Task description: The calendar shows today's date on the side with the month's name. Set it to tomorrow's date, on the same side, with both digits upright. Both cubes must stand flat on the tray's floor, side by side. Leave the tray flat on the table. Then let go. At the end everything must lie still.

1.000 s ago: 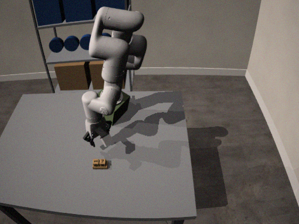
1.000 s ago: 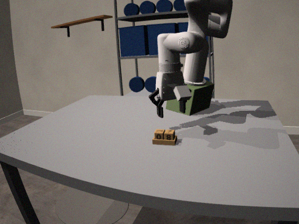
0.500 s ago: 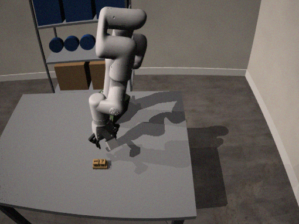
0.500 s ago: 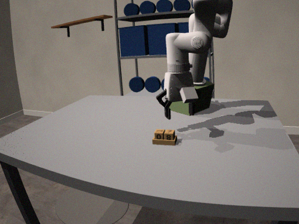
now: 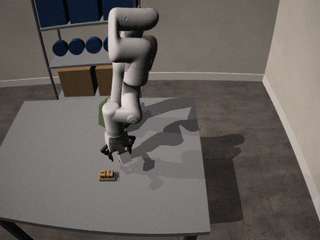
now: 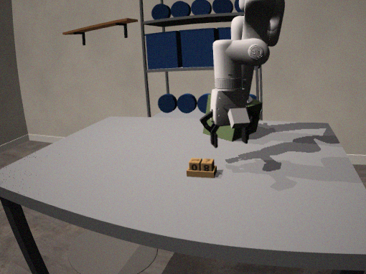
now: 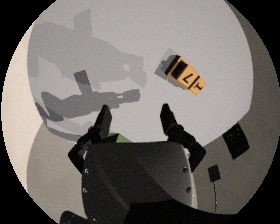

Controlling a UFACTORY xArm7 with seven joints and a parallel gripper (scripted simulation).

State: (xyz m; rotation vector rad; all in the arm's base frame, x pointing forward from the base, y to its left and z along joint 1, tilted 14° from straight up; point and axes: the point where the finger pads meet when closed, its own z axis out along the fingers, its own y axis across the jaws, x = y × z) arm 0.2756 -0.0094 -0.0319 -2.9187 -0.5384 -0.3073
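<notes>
Right now my hand is 80 mm short of the cube, 90 mm to the left of it and 40 mm above it. From my hand the other things lie so: wooden calendar tray: 80 mm ahead, 70 mm to the right, 60 mm below.
</notes>
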